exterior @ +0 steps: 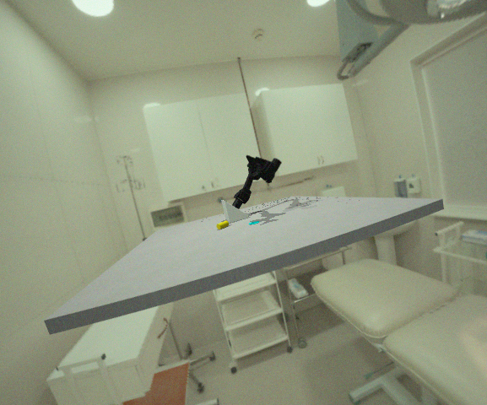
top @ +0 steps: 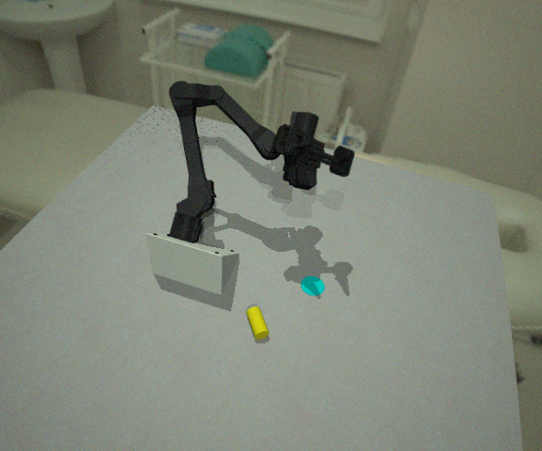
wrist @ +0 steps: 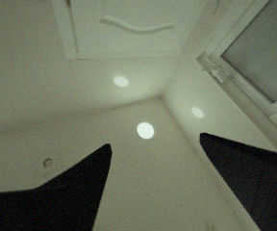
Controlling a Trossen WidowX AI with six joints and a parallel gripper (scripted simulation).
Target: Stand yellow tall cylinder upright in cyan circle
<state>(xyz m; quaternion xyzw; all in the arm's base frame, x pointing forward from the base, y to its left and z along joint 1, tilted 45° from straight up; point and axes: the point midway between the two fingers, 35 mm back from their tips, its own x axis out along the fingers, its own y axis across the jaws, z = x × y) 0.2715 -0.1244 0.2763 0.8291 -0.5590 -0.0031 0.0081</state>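
The yellow cylinder is 340 mm below my gripper tip, 230 mm to the right of it and 70 mm behind it. Also, from my gripper tip: cyan circle 360 mm below, 80 mm to the right, 30 mm ahead.
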